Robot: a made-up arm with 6 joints.
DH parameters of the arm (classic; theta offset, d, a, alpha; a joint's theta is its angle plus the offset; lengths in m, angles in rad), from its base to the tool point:
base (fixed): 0.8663 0 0.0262 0
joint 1: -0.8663 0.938 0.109 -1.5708
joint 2: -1.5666 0 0.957 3.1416
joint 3: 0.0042 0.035 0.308 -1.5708
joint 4: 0 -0.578 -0.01 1.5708
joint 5: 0 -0.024 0.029 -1.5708
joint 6: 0.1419 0 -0.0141 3.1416
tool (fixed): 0.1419 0.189 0 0
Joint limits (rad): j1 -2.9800..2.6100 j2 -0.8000..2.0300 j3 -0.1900..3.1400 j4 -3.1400..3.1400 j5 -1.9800..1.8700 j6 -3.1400..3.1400
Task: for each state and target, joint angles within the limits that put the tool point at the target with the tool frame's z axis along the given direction. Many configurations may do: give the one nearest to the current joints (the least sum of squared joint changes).
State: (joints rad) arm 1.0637 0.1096 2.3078 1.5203 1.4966 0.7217
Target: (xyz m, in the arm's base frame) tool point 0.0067 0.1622 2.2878 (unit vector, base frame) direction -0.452 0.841 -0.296
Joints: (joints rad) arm 0.4913 0.3442 2.0706 1.5210 1.8674 0.7622
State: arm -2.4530 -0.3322 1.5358 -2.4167 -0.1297 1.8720
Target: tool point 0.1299 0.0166 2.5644 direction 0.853 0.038 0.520
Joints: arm -1.8360 0.2454 1.8274 -1.8739 -1.0204 1.5641
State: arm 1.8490 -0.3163 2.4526 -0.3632 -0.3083 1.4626
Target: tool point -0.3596 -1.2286 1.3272 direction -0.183 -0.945 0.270
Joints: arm 1.2444 -0.7685 2.4281 0.3828 -0.3546 1.4729
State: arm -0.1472 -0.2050 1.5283 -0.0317 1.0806 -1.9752
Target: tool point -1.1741 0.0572 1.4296 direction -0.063 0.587 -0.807
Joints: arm 0.0477 -0.7965 1.9331 0.6638 1.8663 -1.9669
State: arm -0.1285 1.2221 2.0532 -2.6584 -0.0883 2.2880
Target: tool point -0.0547 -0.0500 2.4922 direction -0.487 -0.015 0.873
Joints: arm 0.3725 0.3446 2.1839 -2.4832 -0.2702 2.7252
